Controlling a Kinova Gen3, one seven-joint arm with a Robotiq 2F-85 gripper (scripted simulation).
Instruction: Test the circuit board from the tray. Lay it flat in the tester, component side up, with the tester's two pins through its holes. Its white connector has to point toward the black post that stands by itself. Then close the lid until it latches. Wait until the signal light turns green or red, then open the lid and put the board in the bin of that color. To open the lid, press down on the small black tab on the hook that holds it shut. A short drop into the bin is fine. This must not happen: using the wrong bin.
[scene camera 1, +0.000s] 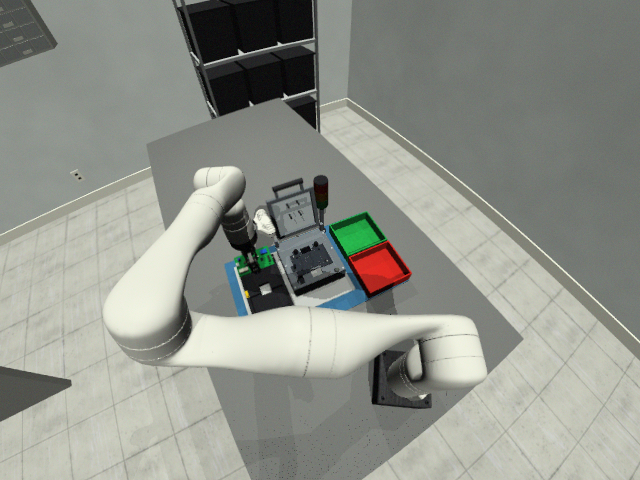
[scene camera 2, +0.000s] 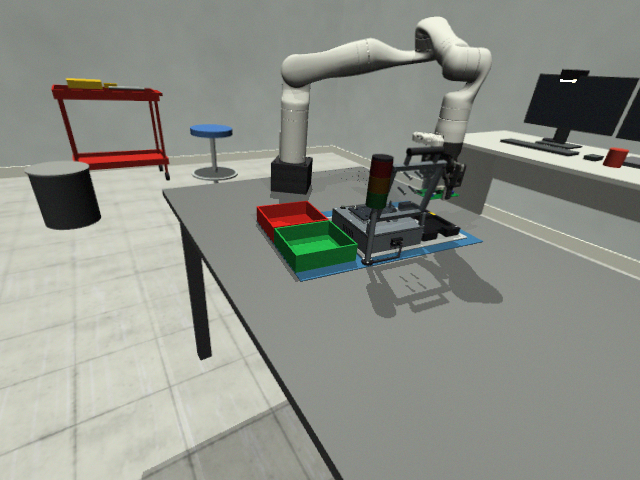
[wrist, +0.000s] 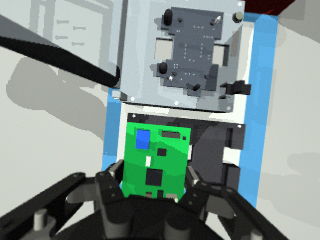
Labels:
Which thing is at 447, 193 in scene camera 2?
My gripper.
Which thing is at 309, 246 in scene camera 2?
A green bin.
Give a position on a green bin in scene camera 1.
355, 234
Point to a green circuit board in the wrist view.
155, 159

